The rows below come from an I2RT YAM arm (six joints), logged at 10 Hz.
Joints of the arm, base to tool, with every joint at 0 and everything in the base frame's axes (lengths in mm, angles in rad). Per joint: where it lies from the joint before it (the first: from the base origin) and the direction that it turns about. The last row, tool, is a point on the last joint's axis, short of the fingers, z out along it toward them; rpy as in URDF.
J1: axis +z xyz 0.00 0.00 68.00
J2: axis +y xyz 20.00 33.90 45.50
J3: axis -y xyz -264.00 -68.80 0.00
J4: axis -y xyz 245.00 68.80 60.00
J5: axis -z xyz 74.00 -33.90 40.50
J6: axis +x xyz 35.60 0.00 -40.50
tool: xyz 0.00 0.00 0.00 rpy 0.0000 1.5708 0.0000
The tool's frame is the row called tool.
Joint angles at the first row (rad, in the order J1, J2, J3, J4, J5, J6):
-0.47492, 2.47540, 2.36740, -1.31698, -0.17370, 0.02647
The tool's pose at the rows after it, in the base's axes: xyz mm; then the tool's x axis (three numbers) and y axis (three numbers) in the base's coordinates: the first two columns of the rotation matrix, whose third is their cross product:
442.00, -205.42, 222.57, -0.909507, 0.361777, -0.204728, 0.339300, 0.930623, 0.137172
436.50, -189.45, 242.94, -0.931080, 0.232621, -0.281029, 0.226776, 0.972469, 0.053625
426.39, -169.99, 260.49, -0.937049, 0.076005, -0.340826, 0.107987, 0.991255, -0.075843
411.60, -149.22, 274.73, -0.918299, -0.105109, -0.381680, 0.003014, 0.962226, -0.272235
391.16, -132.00, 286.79, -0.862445, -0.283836, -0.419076, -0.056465, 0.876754, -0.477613
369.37, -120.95, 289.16, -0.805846, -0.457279, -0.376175, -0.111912, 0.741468, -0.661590
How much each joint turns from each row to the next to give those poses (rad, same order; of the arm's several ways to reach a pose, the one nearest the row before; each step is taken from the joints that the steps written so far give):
0.02865, -0.06162, -0.03242, 0.02133, 0.01956, -0.09351
0.02906, -0.10661, -0.11179, 0.08044, 0.05078, -0.09922
0.03603, -0.12856, -0.15358, 0.10935, 0.07995, -0.11558
0.04193, -0.15205, -0.19847, 0.16785, 0.12869, -0.13729
0.03262, -0.17127, -0.23246, 0.24174, 0.11481, -0.15612
0.01815, -0.14167, -0.21342, 0.23521, 0.09020, -0.20172

